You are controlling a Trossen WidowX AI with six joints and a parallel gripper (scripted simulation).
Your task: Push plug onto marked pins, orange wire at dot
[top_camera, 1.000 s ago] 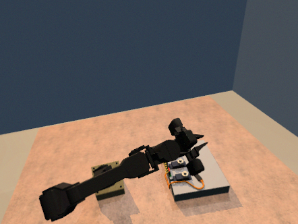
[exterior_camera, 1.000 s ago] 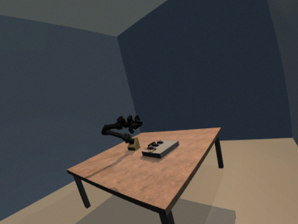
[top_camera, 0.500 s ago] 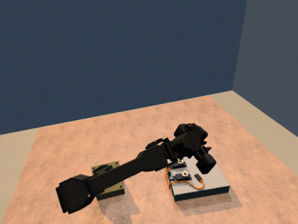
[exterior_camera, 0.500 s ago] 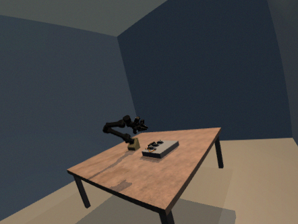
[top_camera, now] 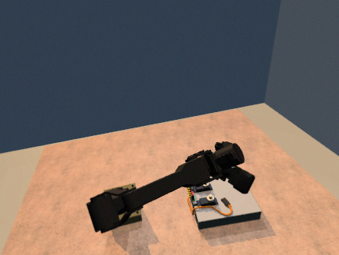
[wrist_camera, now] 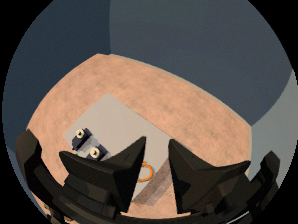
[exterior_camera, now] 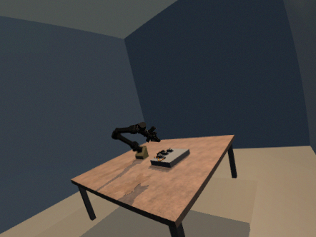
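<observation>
The red marked band lies 120 mm behind my gripper tip, 100 mm to the left of it and 140 mm below it. Also, from my gripper tip: holder 40 mm ahead, 100 mm to the left, 190 mm below.
</observation>
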